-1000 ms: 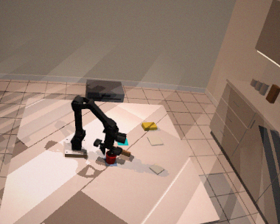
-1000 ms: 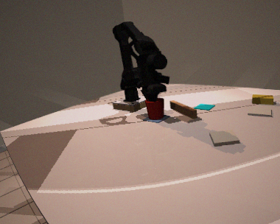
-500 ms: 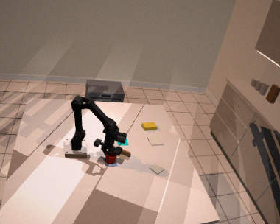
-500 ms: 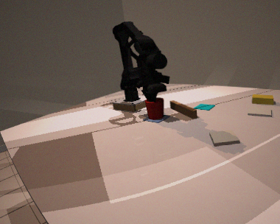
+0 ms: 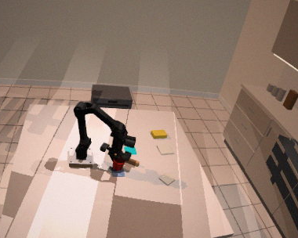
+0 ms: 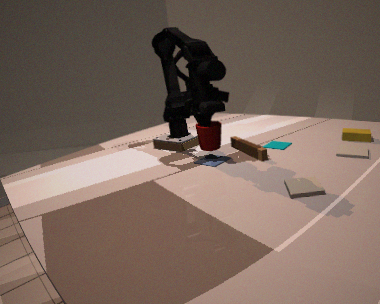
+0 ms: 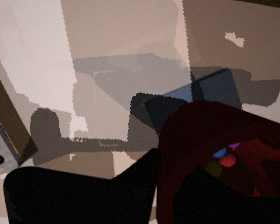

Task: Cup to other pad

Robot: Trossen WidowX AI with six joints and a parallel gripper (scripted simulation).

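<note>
My gripper tip is 190 mm to the right of the cyan pad, 140 mm short of it and 80 mm above it. The rest, counted from my gripper tip: red cup 30 mm ahead, 20 mm to the right; wooden bar 90 mm ahead, 80 mm to the left, 70 mm below; thin white tile 410 mm ahead, 210 mm to the left, 70 mm below.
</note>
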